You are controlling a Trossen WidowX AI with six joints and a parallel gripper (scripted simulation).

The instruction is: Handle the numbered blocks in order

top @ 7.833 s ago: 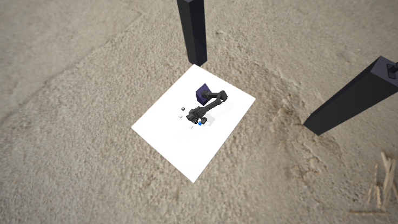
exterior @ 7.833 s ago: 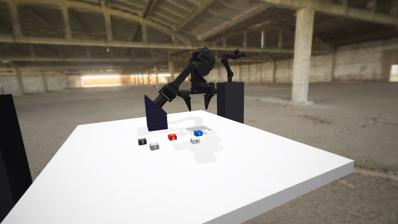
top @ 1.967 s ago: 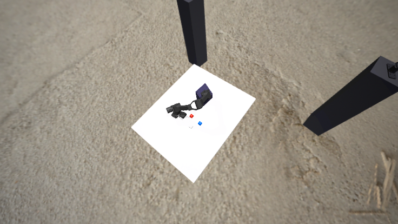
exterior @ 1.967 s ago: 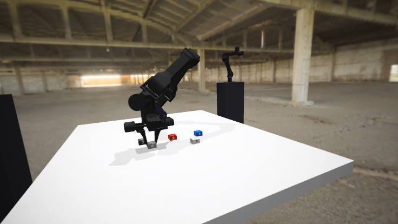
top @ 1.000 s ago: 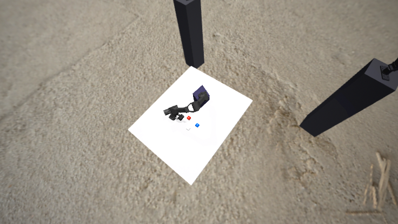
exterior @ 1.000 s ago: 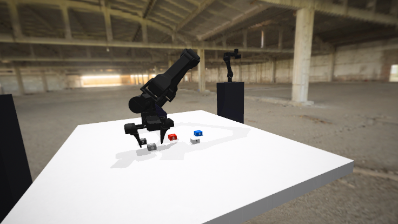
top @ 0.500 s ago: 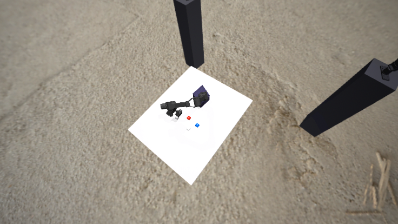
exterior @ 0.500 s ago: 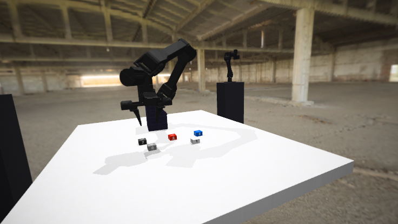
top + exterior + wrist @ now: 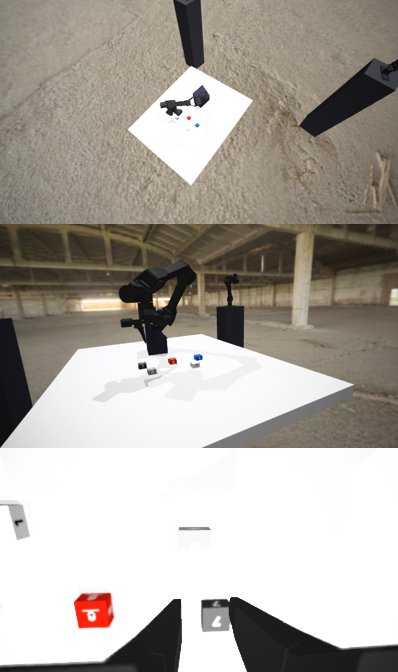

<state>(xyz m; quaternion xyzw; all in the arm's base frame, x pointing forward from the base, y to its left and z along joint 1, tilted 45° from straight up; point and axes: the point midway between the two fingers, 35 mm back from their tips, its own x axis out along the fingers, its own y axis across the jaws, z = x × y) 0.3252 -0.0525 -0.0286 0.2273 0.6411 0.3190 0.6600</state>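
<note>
Now: the white block 18 cm to the left of my gripper tip and 11 cm below it. From my gripper tip the other things lie so: black block (8 cm behind, 4 cm to the right, 11 cm below); then grey block (1 cm ahead, 11 cm below); then red block (8 cm behind, 10 cm to the left, 11 cm below).
</note>
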